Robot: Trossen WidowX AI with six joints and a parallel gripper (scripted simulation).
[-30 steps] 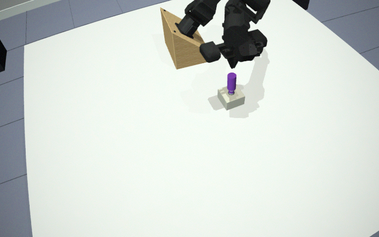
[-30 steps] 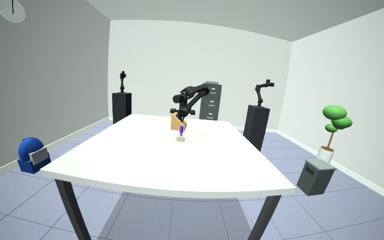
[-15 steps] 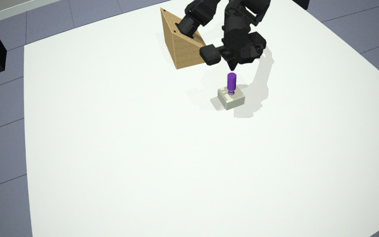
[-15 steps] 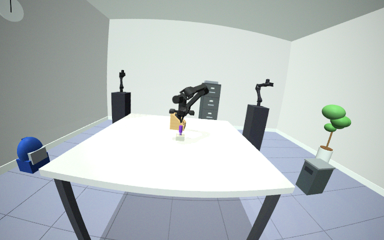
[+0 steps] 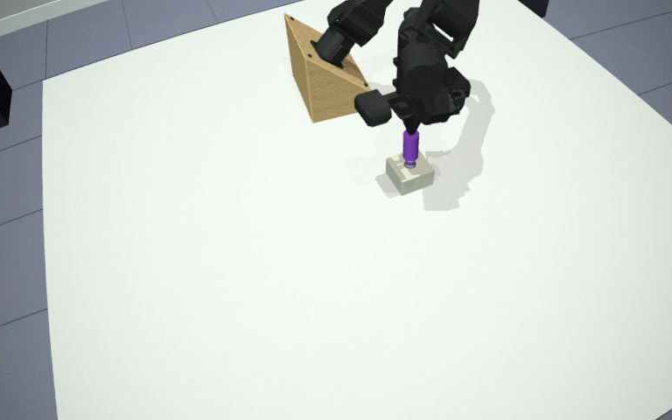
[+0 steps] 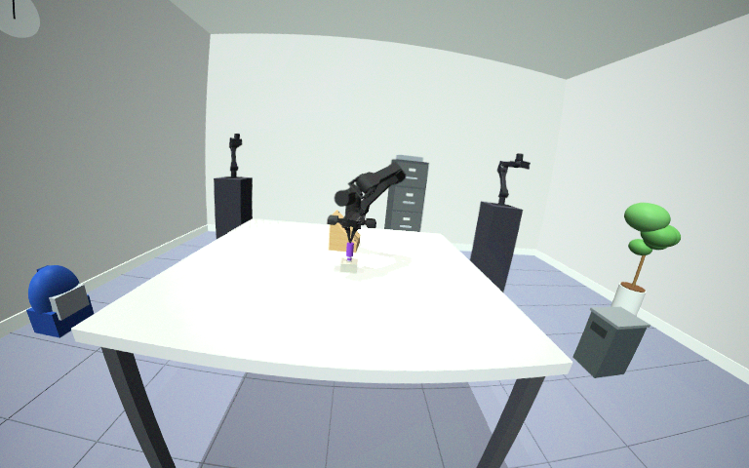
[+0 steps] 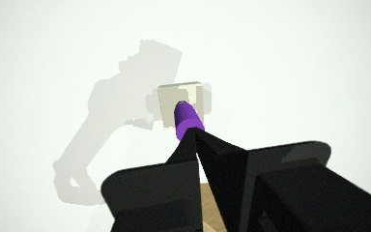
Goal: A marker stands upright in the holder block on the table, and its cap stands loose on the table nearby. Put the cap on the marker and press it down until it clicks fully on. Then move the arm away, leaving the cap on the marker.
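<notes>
Right now my gripper tip is 30 mm above the purple cap.
</notes>
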